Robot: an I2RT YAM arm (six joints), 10 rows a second.
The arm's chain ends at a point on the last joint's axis. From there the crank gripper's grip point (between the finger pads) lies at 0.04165 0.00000 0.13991 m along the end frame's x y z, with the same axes.
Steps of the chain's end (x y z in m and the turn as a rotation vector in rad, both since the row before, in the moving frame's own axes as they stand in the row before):
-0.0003 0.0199 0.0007 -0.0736 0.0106 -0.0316
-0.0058 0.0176 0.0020 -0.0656 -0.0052 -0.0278
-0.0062 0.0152 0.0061 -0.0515 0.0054 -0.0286
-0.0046 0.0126 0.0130 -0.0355 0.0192 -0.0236
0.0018 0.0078 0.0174 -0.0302 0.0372 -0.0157
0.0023 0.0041 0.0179 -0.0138 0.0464 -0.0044
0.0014 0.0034 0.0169 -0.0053 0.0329 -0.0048
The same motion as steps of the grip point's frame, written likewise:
0.0013 0.0288 -0.0001 -0.0736 0.0106 -0.0316
-0.0064 0.0256 0.0020 -0.0656 -0.0052 -0.0278
-0.0054 0.0212 0.0057 -0.0515 0.0054 -0.0286
-0.0019 0.0165 0.0121 -0.0355 0.0192 -0.0236
0.0070 0.0113 0.0157 -0.0302 0.0372 -0.0157
0.0087 0.0058 0.0158 -0.0138 0.0464 -0.0044
0.0060 0.0039 0.0155 -0.0053 0.0329 -0.0048

